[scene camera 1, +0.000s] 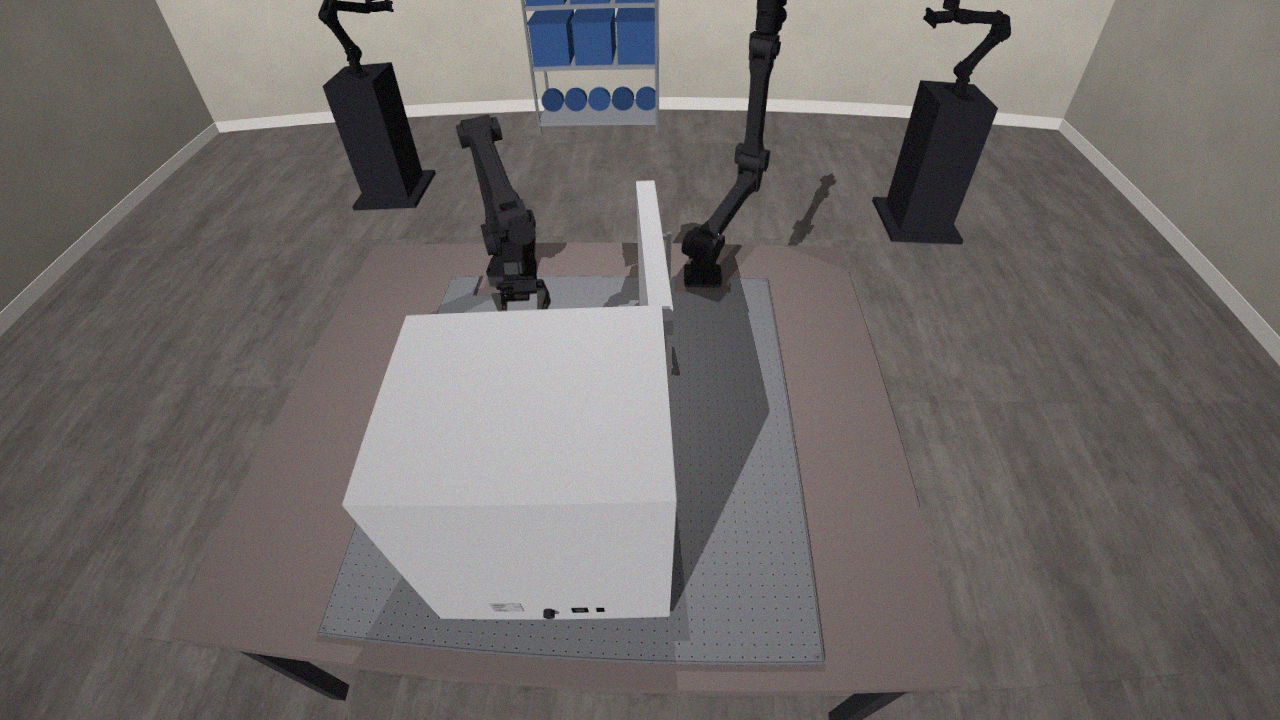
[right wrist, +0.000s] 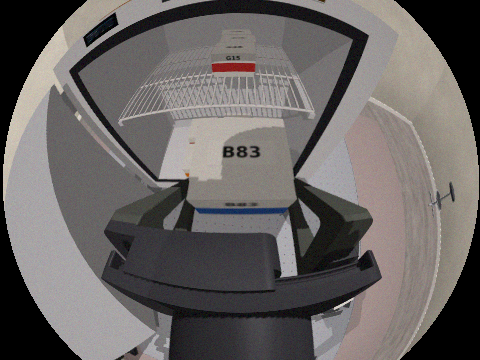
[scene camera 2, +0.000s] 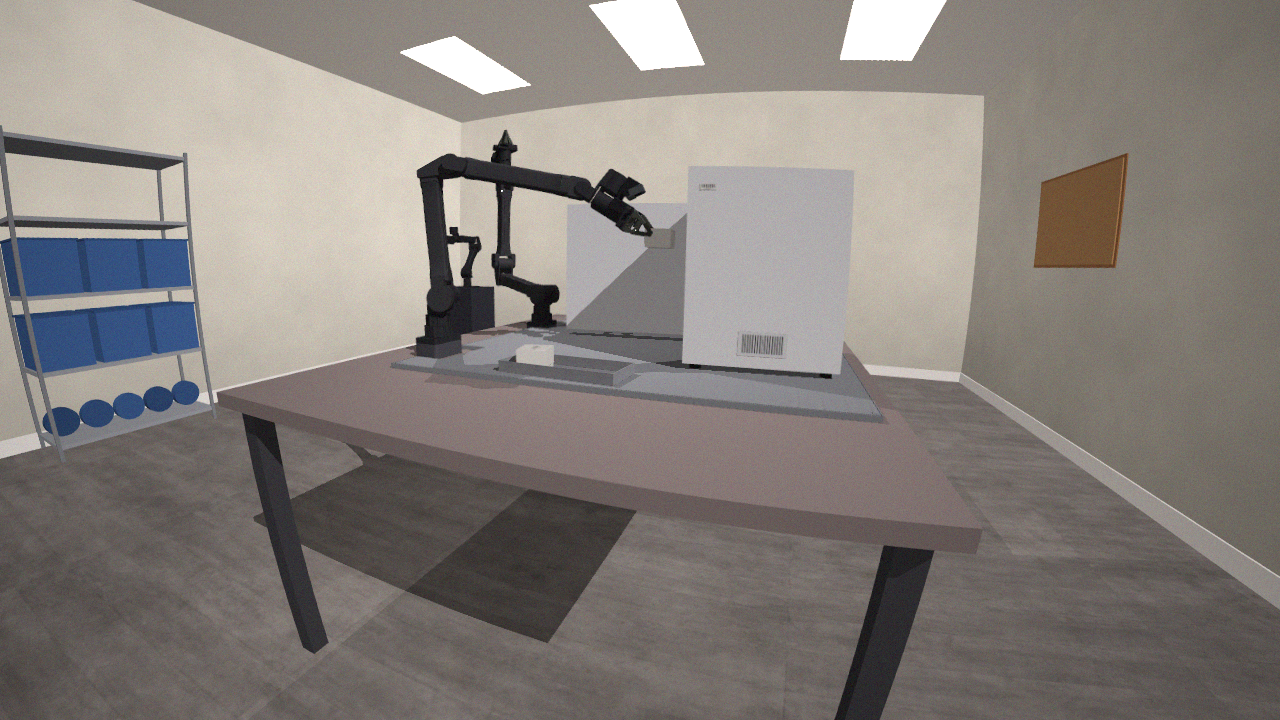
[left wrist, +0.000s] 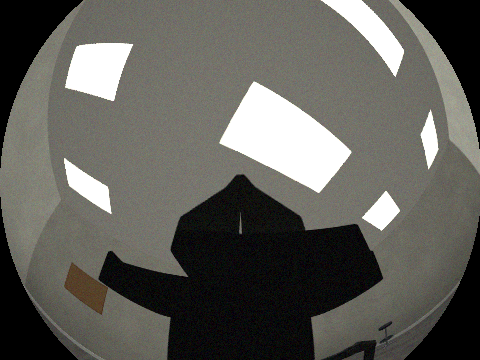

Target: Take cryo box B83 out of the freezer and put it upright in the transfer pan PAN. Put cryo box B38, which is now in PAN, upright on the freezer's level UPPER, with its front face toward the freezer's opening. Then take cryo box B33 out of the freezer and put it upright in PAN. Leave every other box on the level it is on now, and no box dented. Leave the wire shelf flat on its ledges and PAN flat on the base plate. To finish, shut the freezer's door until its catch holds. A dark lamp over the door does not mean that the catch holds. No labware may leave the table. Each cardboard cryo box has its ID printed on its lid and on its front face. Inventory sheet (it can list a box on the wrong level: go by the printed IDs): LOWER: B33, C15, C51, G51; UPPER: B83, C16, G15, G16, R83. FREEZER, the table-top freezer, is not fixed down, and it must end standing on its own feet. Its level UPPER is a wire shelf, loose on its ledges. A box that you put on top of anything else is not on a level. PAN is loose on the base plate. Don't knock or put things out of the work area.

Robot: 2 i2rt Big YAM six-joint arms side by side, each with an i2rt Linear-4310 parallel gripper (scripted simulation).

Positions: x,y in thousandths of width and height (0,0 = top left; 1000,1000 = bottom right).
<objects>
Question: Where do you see a freezer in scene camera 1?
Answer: At 403,642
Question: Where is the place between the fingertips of my right gripper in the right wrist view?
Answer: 503,507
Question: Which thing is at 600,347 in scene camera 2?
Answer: A freezer.
</objects>
